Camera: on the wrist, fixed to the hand. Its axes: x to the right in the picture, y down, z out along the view.
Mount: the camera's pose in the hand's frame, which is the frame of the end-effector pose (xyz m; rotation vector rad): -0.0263 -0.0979 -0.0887 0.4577 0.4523 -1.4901
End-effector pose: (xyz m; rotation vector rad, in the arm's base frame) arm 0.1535 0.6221 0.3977 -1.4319 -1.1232 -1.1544
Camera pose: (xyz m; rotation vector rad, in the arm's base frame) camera 0.0432 0.5449 0.3930 0.2623 -1.9497 -1.8336
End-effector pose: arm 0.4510 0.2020 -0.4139 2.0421 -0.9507 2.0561
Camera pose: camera 0.4231 0.3325 -0.3954 1.3648 0.9537 1.5941
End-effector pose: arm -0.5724 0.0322 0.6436 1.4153 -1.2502 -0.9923
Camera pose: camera -0.4703 0.0716 0.5650 2.8165 0.1463 -1.1589
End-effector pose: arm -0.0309 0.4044 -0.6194 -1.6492 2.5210 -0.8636
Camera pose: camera 0.0372 0.4369 -0.5078 2.3080 -0.4052 1.2704
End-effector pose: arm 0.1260 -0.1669 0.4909 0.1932 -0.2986 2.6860
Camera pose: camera 0.1839 -0.0697 0.4178 -0.0692 0.4584 1.2010
